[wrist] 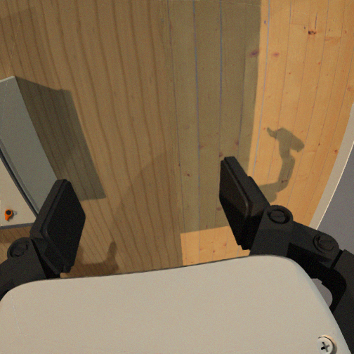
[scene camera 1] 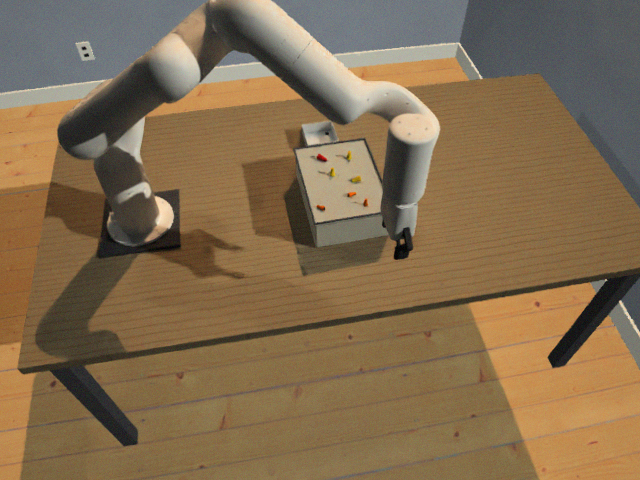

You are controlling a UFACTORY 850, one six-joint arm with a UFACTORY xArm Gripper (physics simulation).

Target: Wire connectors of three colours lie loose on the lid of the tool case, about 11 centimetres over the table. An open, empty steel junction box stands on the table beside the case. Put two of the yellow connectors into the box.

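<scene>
Three yellow connectors [scene camera 1: 348, 156] [scene camera 1: 332, 172] [scene camera 1: 356, 179] lie apart on the pale lid [scene camera 1: 330, 192] [wrist: 9, 189] of the tool case [scene camera 1: 351, 232] [wrist: 26, 137]. The open junction box [scene camera 1: 306, 135] stands on the table beyond the case's far edge; part of its near side is hidden by the case, and no connector shows in it. My gripper [scene camera 1: 395, 240] [wrist: 147, 188] is open and empty. In the scene view it appears off the near right corner of the case, away from the yellow connectors. The box and the yellow connectors do not show in the wrist view.
A red connector [scene camera 1: 321, 157] lies near the lid's far left corner. Three orange connectors [scene camera 1: 352, 194] [scene camera 1: 366, 202] [scene camera 1: 321, 207] lie on the near part; one orange connector [wrist: 8, 214] shows in the wrist view. The case stands on the wooden table [scene camera 1: 491, 206] [wrist: 125, 100].
</scene>
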